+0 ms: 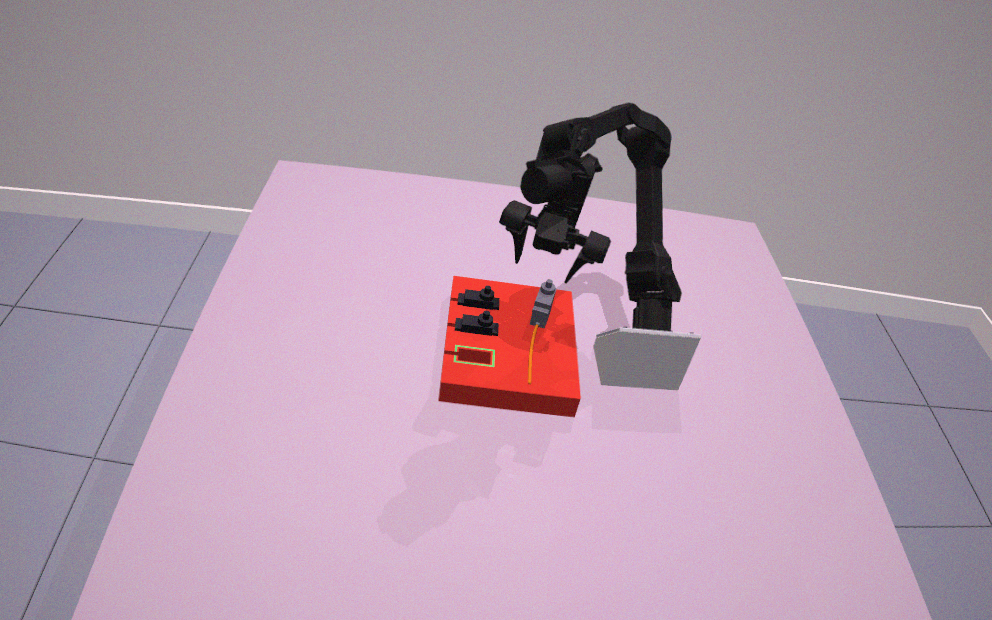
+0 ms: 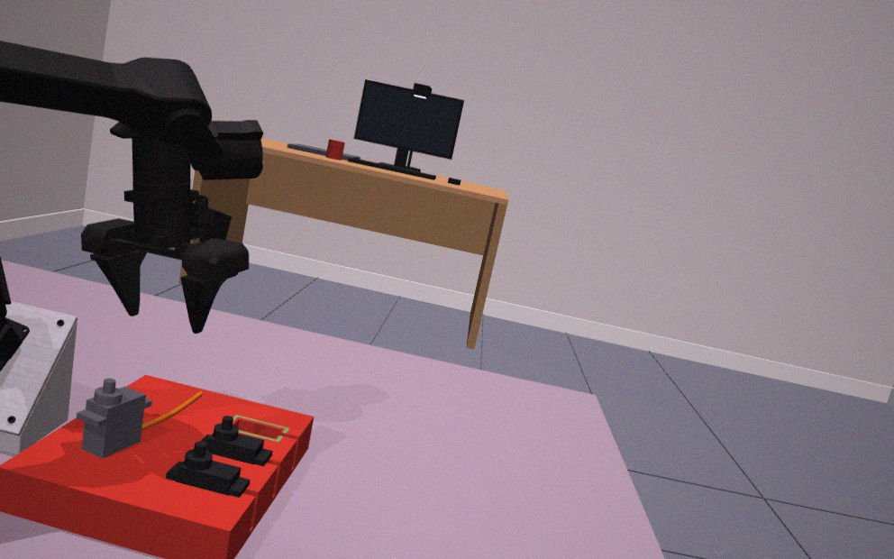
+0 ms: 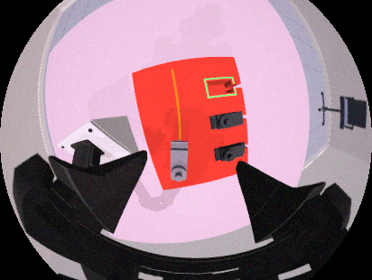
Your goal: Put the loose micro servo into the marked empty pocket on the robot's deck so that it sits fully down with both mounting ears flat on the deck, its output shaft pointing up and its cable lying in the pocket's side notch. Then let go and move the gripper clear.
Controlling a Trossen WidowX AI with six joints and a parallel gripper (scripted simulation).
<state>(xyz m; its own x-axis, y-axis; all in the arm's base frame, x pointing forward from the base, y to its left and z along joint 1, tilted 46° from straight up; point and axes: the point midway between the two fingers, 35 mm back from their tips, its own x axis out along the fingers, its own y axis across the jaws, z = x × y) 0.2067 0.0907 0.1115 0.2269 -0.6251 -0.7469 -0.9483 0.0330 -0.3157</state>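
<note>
My gripper tip is now 160 mm above the red deck, 10 mm to the right of it and 10 mm past it.
</note>
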